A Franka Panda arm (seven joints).
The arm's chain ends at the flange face. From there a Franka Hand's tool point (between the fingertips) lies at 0.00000 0.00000 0.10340 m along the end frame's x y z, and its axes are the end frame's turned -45 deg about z.
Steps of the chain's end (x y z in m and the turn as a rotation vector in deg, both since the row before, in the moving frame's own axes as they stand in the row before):
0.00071, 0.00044, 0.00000, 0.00, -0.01, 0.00
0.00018, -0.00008, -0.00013, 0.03, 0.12, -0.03
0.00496, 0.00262, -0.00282, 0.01, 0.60, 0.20
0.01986, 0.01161, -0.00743, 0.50, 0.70, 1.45
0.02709, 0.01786, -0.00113, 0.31, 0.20, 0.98
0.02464, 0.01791, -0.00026, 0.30, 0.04, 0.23
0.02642, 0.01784, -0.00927, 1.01, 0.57, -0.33
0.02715, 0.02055, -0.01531, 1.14, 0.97, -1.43
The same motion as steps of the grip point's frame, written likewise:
0.00018, 0.00080, 0.00000, 0.01, -0.01, 0.00
0.00038, 0.00019, -0.00013, -0.06, 0.11, -0.03
0.00243, 0.00611, -0.00283, -0.42, 0.43, 0.20
0.00736, 0.02253, -0.00744, -0.14, 0.85, 1.45
0.00718, 0.03165, -0.00113, 0.08, 0.36, 0.98
0.00519, 0.02976, -0.00026, 0.18, 0.24, 0.23
0.00808, 0.03073, -0.00929, 0.31, 1.12, -0.33
0.00736, 0.03348, -0.01535, 0.12, 1.49, -1.43

